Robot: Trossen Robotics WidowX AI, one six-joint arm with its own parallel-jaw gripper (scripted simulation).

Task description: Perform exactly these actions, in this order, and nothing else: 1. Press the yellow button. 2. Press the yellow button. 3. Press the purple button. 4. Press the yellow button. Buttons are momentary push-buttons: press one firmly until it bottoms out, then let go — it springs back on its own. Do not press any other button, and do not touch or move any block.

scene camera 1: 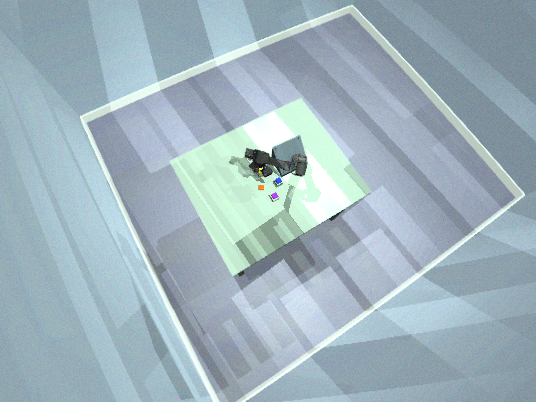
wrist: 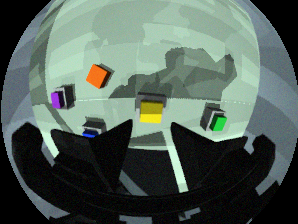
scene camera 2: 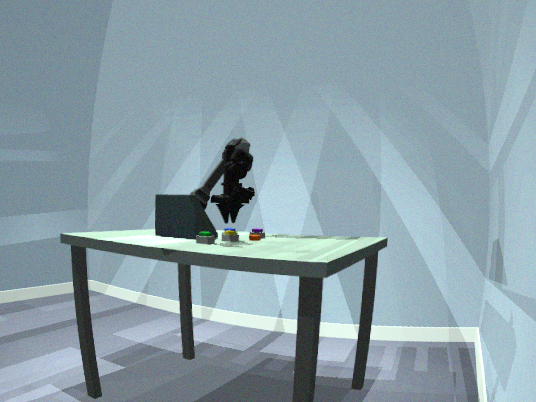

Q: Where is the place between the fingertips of my gripper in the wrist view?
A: At 152, 124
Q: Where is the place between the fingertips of my gripper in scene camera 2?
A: At 229, 223
